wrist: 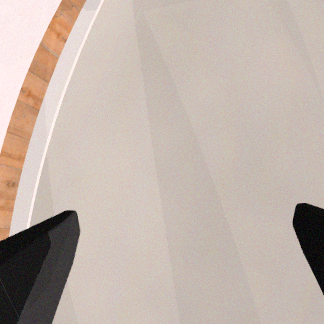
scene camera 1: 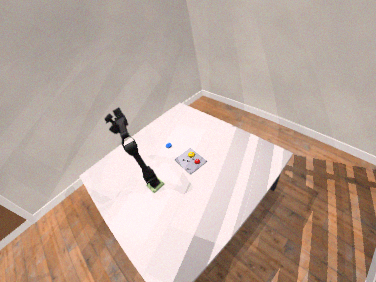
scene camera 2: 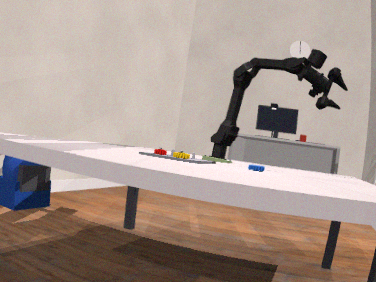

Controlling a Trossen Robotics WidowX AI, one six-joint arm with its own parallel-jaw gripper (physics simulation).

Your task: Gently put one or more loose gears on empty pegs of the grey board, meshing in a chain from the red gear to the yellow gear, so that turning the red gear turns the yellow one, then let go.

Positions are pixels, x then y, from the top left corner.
Labels:
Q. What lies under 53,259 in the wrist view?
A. My gripper.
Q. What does my gripper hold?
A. Nothing.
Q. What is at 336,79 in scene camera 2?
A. My gripper.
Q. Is my gripper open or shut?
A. Open.

